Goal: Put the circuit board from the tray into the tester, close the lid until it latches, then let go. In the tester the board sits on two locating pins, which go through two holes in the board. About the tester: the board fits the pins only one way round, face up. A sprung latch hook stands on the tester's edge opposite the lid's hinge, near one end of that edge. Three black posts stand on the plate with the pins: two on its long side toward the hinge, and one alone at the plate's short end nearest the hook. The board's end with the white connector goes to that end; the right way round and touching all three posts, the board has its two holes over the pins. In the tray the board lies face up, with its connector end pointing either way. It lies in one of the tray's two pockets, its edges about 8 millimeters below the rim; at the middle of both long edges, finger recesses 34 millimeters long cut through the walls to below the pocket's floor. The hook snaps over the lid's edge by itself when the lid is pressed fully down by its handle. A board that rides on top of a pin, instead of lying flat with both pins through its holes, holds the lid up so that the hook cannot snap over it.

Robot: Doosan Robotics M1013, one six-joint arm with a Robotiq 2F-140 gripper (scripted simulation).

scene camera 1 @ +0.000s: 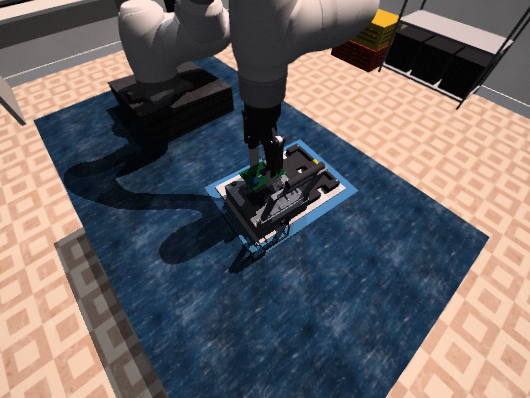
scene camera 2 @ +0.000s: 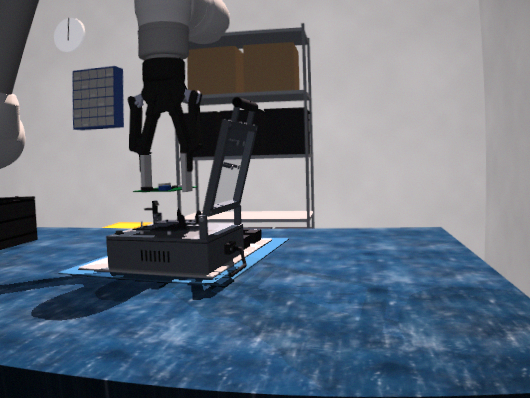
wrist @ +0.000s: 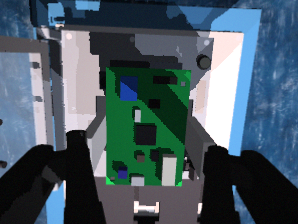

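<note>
Gripper in the pictures, scene camera 1 and wrist view included. Green circuit board and tester also pictured.
</note>
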